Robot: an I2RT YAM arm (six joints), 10 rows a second.
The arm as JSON. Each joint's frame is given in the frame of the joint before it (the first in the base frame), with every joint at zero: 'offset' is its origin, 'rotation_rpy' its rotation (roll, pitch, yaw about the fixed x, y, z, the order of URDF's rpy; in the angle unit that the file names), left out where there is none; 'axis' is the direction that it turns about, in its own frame. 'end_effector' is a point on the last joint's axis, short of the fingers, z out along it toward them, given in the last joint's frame.
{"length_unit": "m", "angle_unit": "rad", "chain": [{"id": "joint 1", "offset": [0.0, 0.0, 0.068], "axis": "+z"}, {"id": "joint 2", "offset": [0.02, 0.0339, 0.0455], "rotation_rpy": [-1.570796, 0.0, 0.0], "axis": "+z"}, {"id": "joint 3", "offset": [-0.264, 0.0, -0.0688], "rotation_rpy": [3.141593, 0.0, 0.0], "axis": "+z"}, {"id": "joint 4", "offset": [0.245, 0.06, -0.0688], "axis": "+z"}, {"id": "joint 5", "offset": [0.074, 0.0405, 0.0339], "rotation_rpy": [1.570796, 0.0, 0.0], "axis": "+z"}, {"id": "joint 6", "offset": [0.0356, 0.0, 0.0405], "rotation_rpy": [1.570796, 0.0, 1.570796], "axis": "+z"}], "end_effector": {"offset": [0.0, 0.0, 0.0], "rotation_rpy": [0.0, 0.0, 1.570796]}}
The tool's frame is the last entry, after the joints.
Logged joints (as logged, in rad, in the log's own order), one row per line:
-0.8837 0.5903 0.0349 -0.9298 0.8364 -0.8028
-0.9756 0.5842 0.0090 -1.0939 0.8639 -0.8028
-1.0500 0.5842 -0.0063 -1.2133 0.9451 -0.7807
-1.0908 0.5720 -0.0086 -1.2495 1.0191 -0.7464
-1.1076 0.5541 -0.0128 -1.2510 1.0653 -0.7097
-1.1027 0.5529 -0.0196 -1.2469 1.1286 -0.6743
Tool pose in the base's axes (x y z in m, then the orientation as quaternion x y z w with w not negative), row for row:
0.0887 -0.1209 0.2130 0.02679 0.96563 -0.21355 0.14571
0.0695 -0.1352 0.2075 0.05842 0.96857 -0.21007 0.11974
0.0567 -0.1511 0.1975 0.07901 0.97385 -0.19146 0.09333
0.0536 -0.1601 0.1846 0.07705 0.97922 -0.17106 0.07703
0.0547 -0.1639 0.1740 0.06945 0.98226 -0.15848 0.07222
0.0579 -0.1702 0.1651 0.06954 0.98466 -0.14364 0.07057
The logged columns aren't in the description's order. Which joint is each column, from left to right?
Columns, left to right: joint 6, joint 3, joint 5, joint 1, joint 2, joint 4.
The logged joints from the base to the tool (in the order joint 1, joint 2, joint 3, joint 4, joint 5, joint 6), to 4 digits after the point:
-0.9298 0.8364 0.5903 -0.8028 0.0349 -0.8837
-1.0939 0.8639 0.5842 -0.8028 0.0090 -0.9756
-1.2133 0.9451 0.5842 -0.7807 -0.0063 -1.0500
-1.2495 1.0191 0.5720 -0.7464 -0.0086 -1.0908
-1.2510 1.0653 0.5541 -0.7097 -0.0128 -1.1076
-1.2469 1.1286 0.5529 -0.6743 -0.0196 -1.1027

